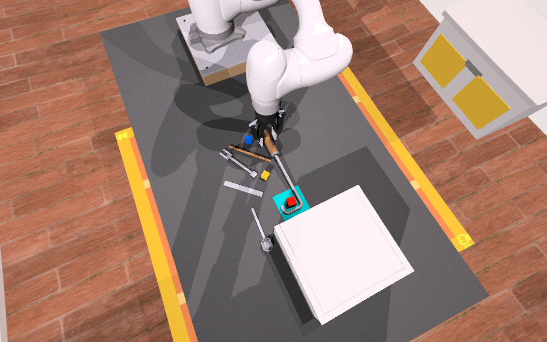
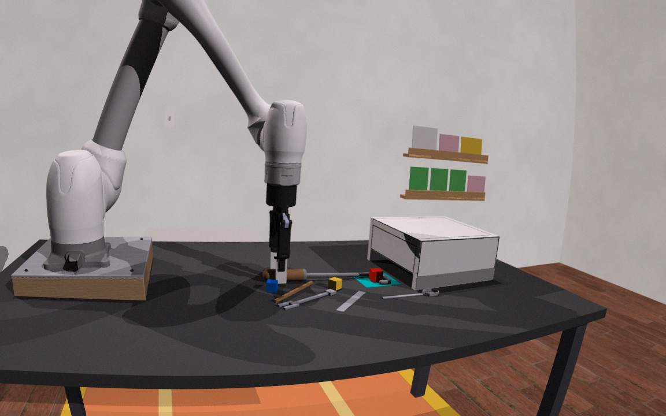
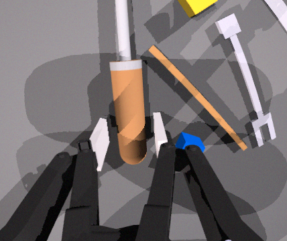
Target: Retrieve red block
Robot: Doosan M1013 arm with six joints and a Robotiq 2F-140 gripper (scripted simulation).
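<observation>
Now: the blue cube 60 mm to the right of my hand, 40 mm behind it and 20 mm below it. Round my hand: wooden stick (90 mm to the right, 30 mm below, 10 mm ahead); forked metal tool (140 mm to the right, 30 mm below, 20 mm ahead); hook tool (130 mm ahead, 50 mm to the right, 20 mm below).
</observation>
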